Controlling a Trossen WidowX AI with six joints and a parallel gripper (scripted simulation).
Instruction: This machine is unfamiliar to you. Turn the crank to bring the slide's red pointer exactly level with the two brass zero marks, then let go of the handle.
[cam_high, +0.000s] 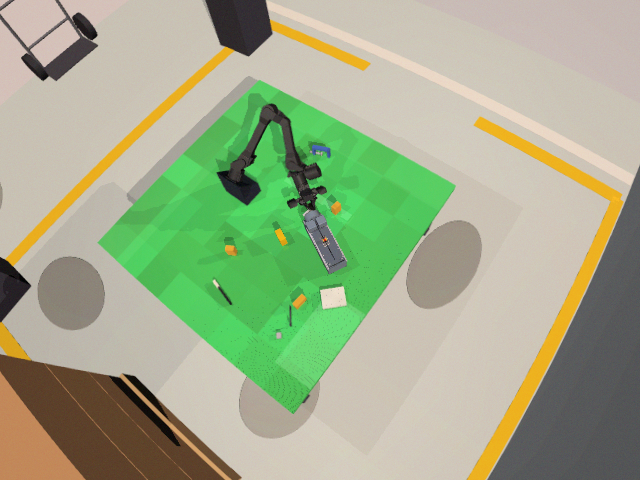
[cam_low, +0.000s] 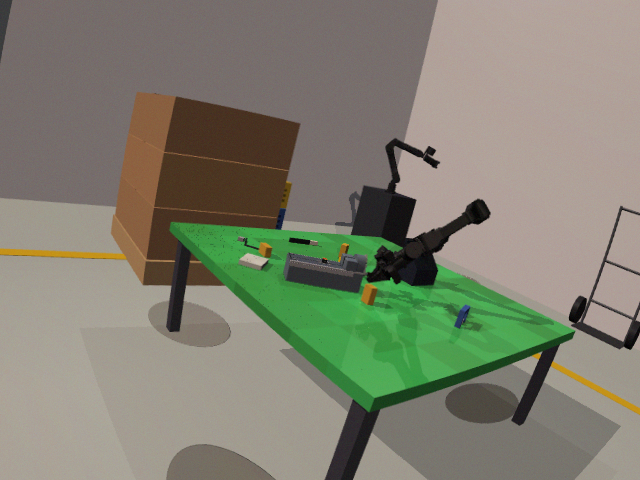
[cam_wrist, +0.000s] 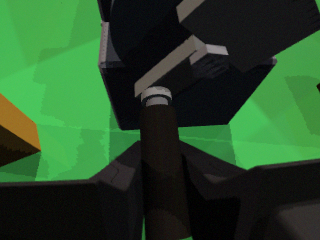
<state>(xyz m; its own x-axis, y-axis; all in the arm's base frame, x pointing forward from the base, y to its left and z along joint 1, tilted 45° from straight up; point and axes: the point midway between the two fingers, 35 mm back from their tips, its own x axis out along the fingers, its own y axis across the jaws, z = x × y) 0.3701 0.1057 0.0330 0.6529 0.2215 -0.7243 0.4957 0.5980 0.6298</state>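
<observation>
Now: the dark handle 1 cm behind my gripper tip, 1 cm to the left of it and 2 cm above it. The rest, counted from my gripper tip: blue bracket (18 cm behind, 32 cm to the left, 1 cm below); then red pointer (14 cm ahead, 10 cm to the right, 4 cm above); then white pad (30 cm ahead, 28 cm to the right, 3 cm below).
</observation>
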